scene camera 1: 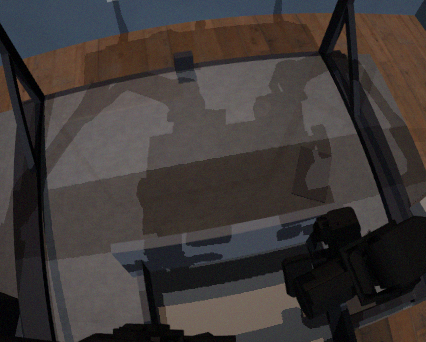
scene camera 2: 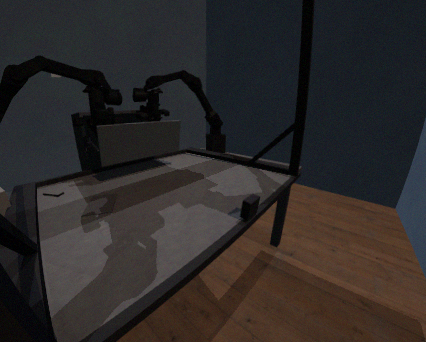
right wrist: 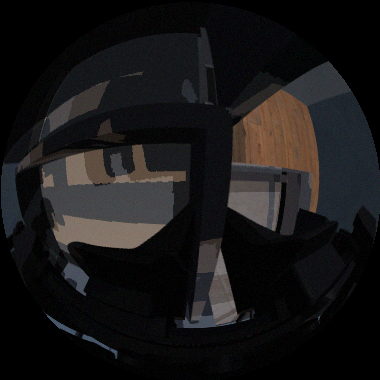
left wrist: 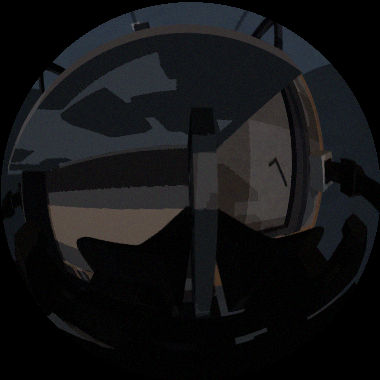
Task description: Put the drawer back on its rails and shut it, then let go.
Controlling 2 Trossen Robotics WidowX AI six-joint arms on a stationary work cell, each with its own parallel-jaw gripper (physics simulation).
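Frame: origin at the left arm's base, x left, y up, z ahead, level; metres.
Where they show: left gripper, between the fingertips: [right wrist: 46, 251] [left wrist: 199, 211]; right gripper, between the fingertips: [right wrist: 203, 208]; left arm's base, origin of its link: [left wrist: 328, 170]; right arm's base, origin of its link: [scene camera 2: 215, 134].
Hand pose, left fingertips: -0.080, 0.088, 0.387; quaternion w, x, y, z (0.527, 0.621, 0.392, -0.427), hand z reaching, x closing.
Each offset is from my left fingertips to the top centre of the thing, as dx, dy, dz. Level surfaces: height alone.
The drawer shows its wide front panel [scene camera 1: 240, 245] [scene camera 2: 140, 142] [left wrist: 145, 65] facing the table's far side, and its pale floor [scene camera 1: 220, 310] [left wrist: 110, 225] [right wrist: 115, 235]. My left gripper [scene camera 1: 325, 290] [scene camera 2: 102, 115] [left wrist: 199, 211] is shut on one side wall of the drawer. My right gripper [scene camera 2: 152, 112] [right wrist: 203, 208] is shut on the opposite side wall. The cabinet [scene camera 2: 84, 150] [right wrist: 204, 50] stands behind the drawer. In the right wrist view the drawer's back wall [right wrist: 115, 117] faces the cabinet. Whether the drawer touches the rails is hidden.
A small dark block {-0.615, -0.102, -0.029} [scene camera 1: 184, 60] [scene camera 2: 250, 206] stands at the table's far edge. Dark frame posts [scene camera 1: 350, 75] [scene camera 2: 301, 85] rise at the table's corners. A thin bent piece {+0.055, -0.154, -0.206} [scene camera 2: 53, 194] [left wrist: 279, 170] lies on the table near one side. Shadows cover much of the table top {dy -0.159} [scene camera 1: 125, 107].
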